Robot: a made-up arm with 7 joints.
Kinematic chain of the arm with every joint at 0, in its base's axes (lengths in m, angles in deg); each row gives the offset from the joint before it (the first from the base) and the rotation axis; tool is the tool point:
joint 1: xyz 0 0.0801 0 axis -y
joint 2: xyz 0 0.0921 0 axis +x
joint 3: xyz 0 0 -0.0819 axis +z
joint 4: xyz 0 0 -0.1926 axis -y
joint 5: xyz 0 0 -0.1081 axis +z
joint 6: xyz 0 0 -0.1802 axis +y
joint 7: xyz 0 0 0 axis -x
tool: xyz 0 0 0
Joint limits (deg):
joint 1: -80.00..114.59
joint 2: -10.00..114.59
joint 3: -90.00..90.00
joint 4: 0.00..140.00
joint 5: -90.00..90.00
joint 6: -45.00..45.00
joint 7: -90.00..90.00
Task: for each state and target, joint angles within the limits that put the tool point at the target. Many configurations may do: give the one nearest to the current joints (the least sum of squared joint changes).
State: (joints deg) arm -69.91 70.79 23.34 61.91 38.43 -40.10 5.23
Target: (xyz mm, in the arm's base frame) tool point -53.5 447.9 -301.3
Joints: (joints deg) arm -77.89 57.84 9.81 85.95 38.43 -40.10 5.23
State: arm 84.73 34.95 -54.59 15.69 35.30 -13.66 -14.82
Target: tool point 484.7 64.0 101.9
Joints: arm 88.30 10.40 -58.99 51.49 35.30 -13.66 -14.82
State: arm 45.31 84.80 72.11 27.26 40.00 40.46 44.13
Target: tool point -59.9 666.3 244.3
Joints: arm 23.11 107.45 65.30 19.78 40.00 40.46 44.13
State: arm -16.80 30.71 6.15 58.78 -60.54 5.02 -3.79
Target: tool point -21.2 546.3 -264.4
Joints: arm -50.34 35.80 45.76 70.88 -60.54 5.02 -3.79
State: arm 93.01 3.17 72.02 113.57 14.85 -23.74 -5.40
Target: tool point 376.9 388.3 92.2
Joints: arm 90.39 -7.70 71.30 75.81 14.85 -23.74 -5.40
